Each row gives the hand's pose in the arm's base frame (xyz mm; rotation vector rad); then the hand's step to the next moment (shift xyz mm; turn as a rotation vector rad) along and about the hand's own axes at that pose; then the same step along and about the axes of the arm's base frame.
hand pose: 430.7 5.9 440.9 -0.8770 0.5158 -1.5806
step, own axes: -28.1 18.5 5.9 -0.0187 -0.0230 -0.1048
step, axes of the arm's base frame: 16.9 24.2 -17.2 -0.0952 0.0078 -0.0523
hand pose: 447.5 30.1 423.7 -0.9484 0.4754 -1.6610
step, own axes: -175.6 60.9 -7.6 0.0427 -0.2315 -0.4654
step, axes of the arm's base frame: 43.4 144.6 -108.7 -0.5109 -0.0434 -0.0955
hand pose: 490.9 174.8 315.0 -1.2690 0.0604 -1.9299
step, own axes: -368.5 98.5 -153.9 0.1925 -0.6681 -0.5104
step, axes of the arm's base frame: -0.4 113.1 -395.5 -0.8305 0.1378 0.1875
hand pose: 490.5 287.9 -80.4 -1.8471 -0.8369 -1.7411
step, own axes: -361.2 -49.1 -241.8 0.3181 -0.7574 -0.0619
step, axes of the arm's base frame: -210.5 -175.7 -340.8 -0.5733 0.5286 0.2657
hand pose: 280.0 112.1 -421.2 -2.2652 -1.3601 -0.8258
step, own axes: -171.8 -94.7 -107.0 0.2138 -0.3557 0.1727
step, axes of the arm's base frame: -177.3 -132.9 -29.1 -0.1870 0.4085 0.0135
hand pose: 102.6 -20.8 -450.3 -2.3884 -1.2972 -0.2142
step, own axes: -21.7 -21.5 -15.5 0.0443 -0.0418 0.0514
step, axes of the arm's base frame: -28.9 -12.9 13.0 -0.0132 0.0759 -0.0203
